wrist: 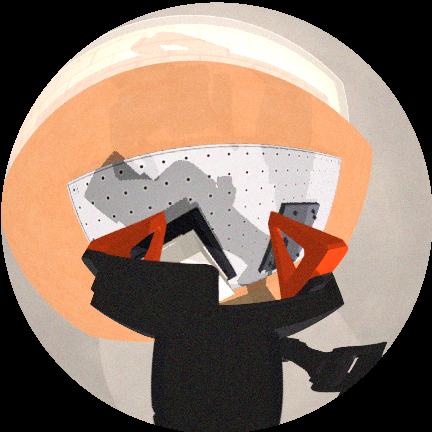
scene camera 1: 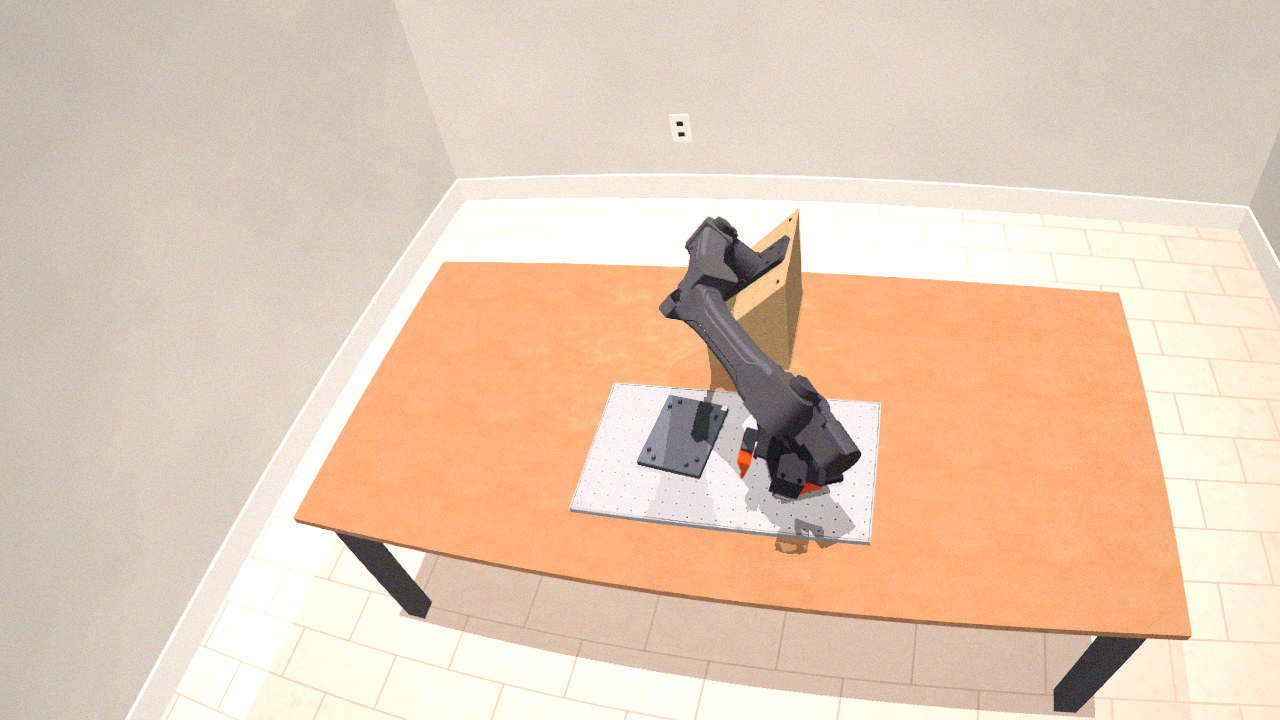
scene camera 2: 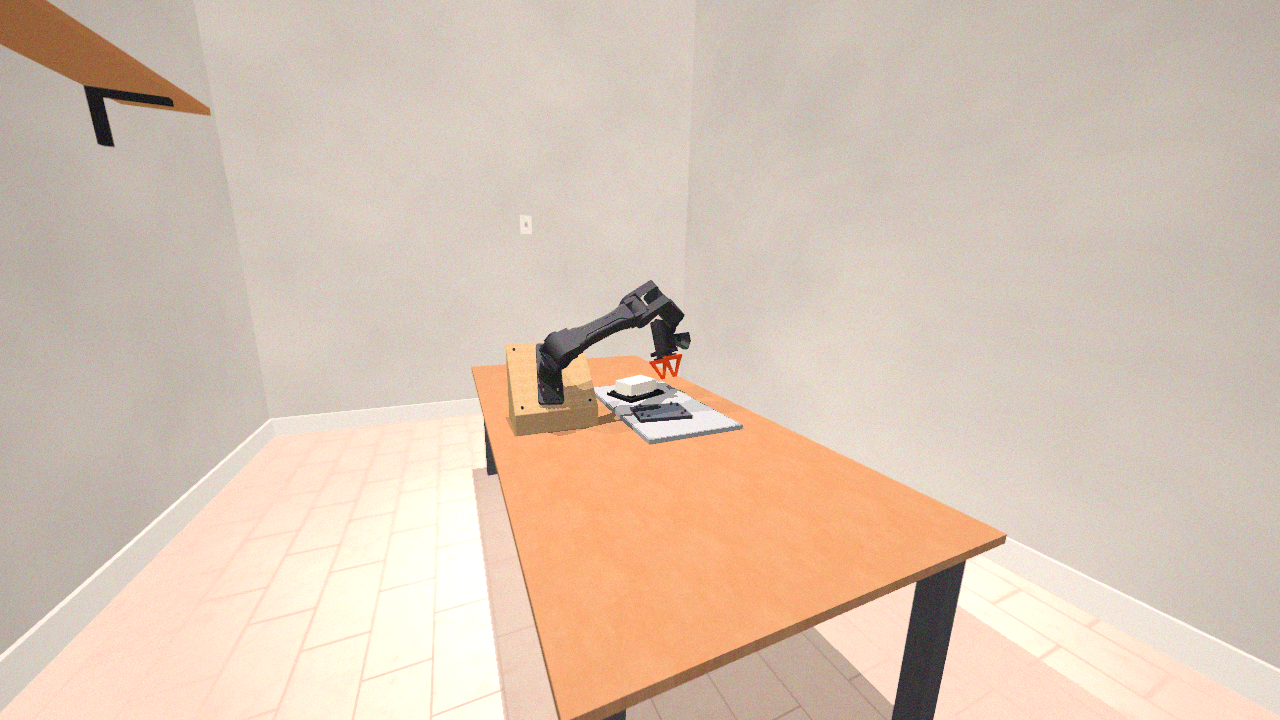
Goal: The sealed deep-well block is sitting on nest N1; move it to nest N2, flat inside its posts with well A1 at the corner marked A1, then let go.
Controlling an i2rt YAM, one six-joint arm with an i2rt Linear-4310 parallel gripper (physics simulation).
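Seen in the pictures: gripper, fingertip midpoint: (wrist: 216,216) (scene camera 1: 769,484) (scene camera 2: 668,377); arm's base, link origin: (scene camera 1: 755,271) (scene camera 2: 549,373).
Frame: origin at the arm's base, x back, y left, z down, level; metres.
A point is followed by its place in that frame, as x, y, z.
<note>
The white sealed block (scene camera 2: 635,385) @(-0.297, 0.094, 0.083) (wrist: 192,246) @(-0.389, 0.145, 0.091) sits on the black nest N1 (scene camera 2: 615,394) @(-0.238, 0.131, 0.121) (wrist: 213,245) @(-0.358, 0.110, 0.120). In scene camera 1 the arm hides the block, and in the wrist view the gripper body hides part of it. The slate-grey nest N2 (scene camera 1: 682,438) @(-0.337, -0.062, 0.120) (scene camera 2: 662,412) @(-0.323, -0.086, 0.120) (wrist: 305,208) @(-0.398, -0.072, 0.121) carries no block and has small dark posts near its corners; a small pale mark shows at its back right corner in scene camera 1. My gripper (scene camera 1: 776,476) @(-0.433, 0.125, 0.074) (scene camera 2: 665,372) @(-0.433, 0.125, 0.074) (wrist: 216,216) @(-0.433, 0.125, 0.074) is open and empty, above and beyond the block. Well A1 cannot be made out.
Both nests stand on a white perforated board (scene camera 1: 608,474) @(-0.436, -0.174, 0.132) (scene camera 2: 716,425) @(-0.444, -0.200, 0.132) (wrist: 255,165) @(-0.468, 0.053, 0.132) on the orange-brown table (scene camera 1: 465,394) @(-0.306, -0.559, 0.145) (scene camera 2: 716,537) @(-0.197, -0.641, 0.145) (wrist: 165,100) @(-0.549, 0.167, 0.145). The arm is mounted on a wooden wedge (scene camera 1: 769,322) @(-0.118, 0.054, 0.018) (scene camera 2: 523,394) @(0.077, -0.047, 0.042) behind the board. A wall shelf (scene camera 2: 89,53) shows at the upper left.
</note>
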